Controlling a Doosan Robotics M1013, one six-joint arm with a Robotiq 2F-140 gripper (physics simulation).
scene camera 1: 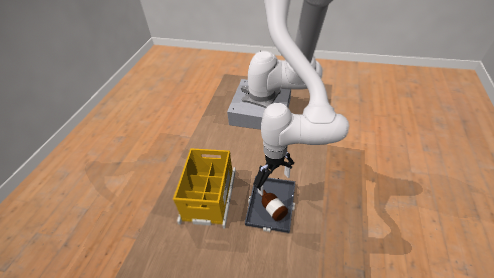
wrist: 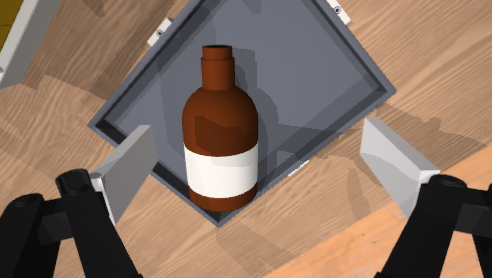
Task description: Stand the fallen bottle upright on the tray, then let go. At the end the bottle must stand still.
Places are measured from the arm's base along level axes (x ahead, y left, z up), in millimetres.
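Pixels of known places: gripper, fingertip midpoint: point(scene camera 1: 274, 184) point(wrist: 256, 139); arm's base, origin of the base link: point(scene camera 1: 261, 96).
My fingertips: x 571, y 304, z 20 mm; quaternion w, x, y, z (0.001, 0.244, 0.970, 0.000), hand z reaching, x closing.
Ahead of a thing's pixels: the offset from my fingertips to its top centre. "spot": to the spot under its first point.
The brown bottle @(dz -43, dx +43, dy +4 mm) point(scene camera 1: 274, 205) point(wrist: 220, 120) with a white label lies on its side in the dark grey tray @(dz -96, dx +25, dy -1 mm) point(scene camera 1: 256, 216) point(wrist: 310, 65). In the scene view its neck points to the back left and its base to the front right. In the wrist view its neck points up the picture and its base is by the tray's lower corner. My gripper point(scene camera 1: 274, 182) point(wrist: 256, 139) is wide open and empty, above the back part of the tray. In the wrist view the bottle shows between the two fingers, nearer the left one. The left fingertip partly covers the tray's edge there.
A yellow crate @(spot: dz -78, dx +169, dy -161 mm) point(scene camera 1: 224, 212) with compartments stands left of the tray, in a light metal frame point(scene camera 1: 201, 222) point(wrist: 30, 37). Small white brackets point(scene camera 1: 267, 229) point(wrist: 160, 33) sit at the tray's sides. The grey robot base point(scene camera 1: 242, 118) stands behind.
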